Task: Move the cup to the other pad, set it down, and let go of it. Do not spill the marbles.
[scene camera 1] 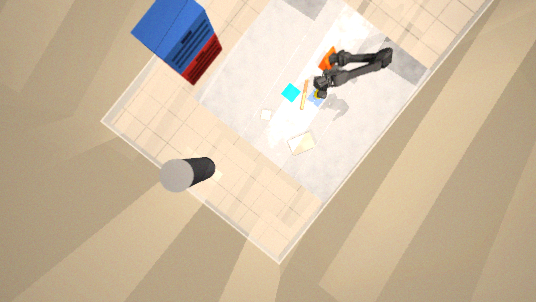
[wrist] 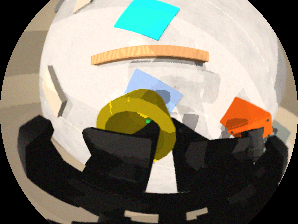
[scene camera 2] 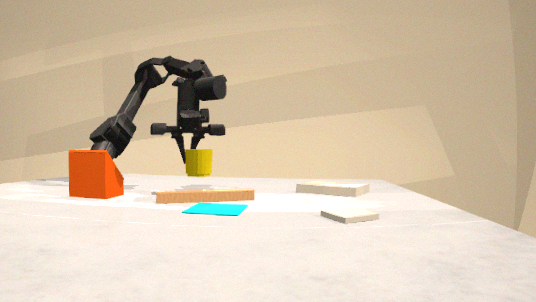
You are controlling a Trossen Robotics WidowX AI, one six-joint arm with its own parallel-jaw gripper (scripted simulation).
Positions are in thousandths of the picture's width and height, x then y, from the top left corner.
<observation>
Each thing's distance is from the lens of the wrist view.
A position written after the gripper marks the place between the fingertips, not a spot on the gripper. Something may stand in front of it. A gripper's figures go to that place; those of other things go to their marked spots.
gripper (wrist: 552,538): 10 cm
yellow cup (wrist: 428,511): 12 cm
wooden bar (wrist: 539,230): 15 cm
pale blue pad (wrist: 471,359): 17 cm
The marked spots on the yellow cup and the pale blue pad are 8 cm apart.
</observation>
